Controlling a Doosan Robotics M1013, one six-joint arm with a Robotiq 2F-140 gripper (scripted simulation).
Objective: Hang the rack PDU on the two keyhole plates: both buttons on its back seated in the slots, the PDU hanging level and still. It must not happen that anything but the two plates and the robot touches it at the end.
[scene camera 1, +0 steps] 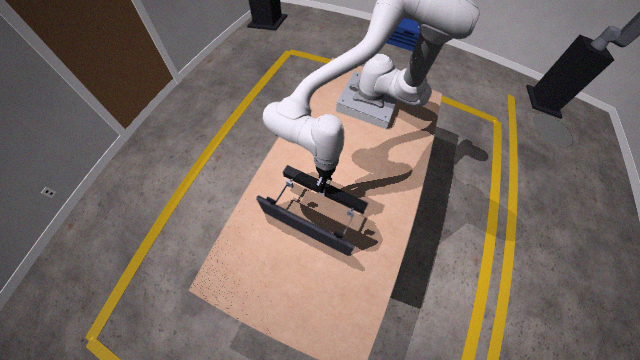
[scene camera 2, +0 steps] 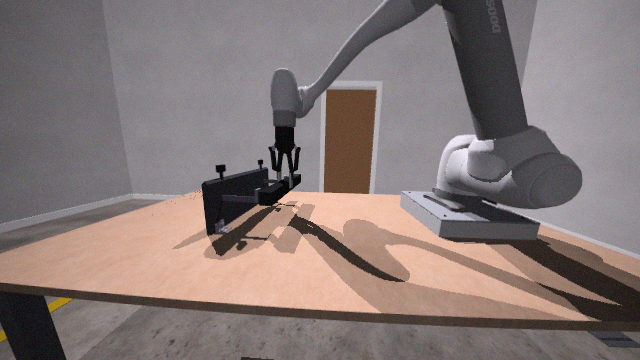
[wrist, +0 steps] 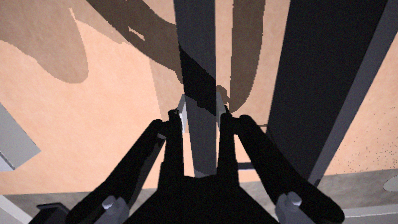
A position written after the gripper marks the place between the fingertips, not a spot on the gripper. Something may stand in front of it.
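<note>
The gripper [scene camera 2: 285, 187] appears in the wrist view [wrist: 201, 100] as well. A rack PDU [scene camera 1: 331, 192] is part of the scene, and so is a dark mounting panel [scene camera 2: 215, 209], which is also visible in scene camera 1 [scene camera 1: 274, 213] and in the wrist view [wrist: 321, 54].
</note>
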